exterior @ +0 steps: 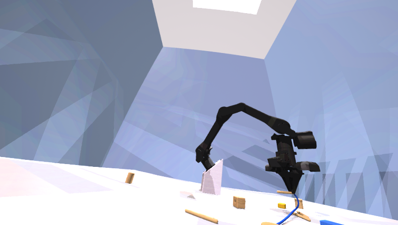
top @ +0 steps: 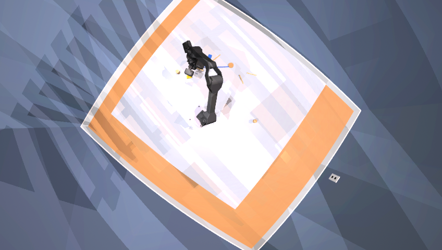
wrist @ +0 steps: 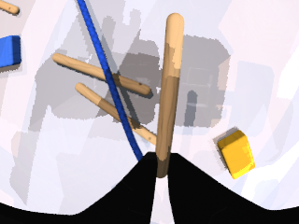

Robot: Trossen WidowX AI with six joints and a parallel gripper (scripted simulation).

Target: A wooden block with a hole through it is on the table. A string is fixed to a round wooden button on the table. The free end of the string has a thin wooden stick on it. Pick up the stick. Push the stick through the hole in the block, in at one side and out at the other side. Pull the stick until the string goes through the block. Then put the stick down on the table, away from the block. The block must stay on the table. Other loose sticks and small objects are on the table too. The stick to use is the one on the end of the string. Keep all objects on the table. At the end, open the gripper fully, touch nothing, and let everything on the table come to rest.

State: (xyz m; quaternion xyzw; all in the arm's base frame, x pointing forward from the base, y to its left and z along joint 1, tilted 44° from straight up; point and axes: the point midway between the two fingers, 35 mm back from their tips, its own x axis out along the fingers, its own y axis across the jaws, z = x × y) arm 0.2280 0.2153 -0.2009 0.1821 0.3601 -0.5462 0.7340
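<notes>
Now: the yellow piece 8 cm behind my gripper tip and 5 cm below it. From my gripper tip the other things lie so: wooden block: 2 cm ahead, 19 cm to the right, 4 cm below; blue piece: 15 cm ahead, 5 cm below; round wooden button: 21 cm ahead, 17 cm to the right, 5 cm below.
</notes>
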